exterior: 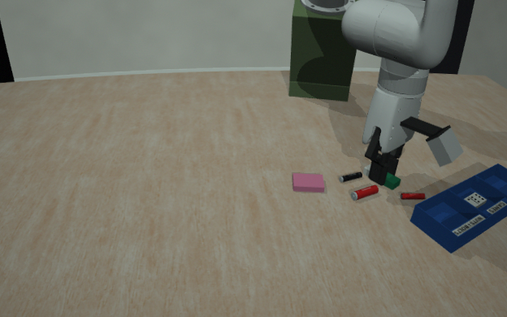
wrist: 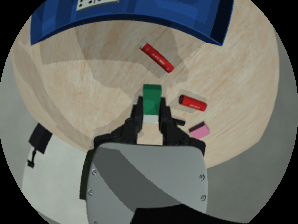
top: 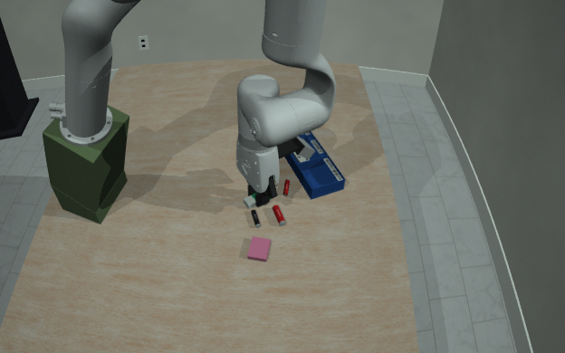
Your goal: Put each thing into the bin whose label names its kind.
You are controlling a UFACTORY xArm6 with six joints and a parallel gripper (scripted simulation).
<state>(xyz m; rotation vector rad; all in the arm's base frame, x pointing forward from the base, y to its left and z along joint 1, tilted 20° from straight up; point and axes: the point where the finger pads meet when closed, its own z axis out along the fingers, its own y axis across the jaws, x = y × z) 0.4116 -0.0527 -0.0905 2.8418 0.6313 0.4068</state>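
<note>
My hand is 1 cm past the black battery, 6 cm to the left of it and 2 cm above it. Round my hand: thick red battery: 4 cm ahead, 6 cm to the right, 2 cm below; then green-and-white eraser: 1 cm behind, 2 cm below; then thin red battery: 7 cm ahead, 2 cm to the left, 2 cm below.
</note>
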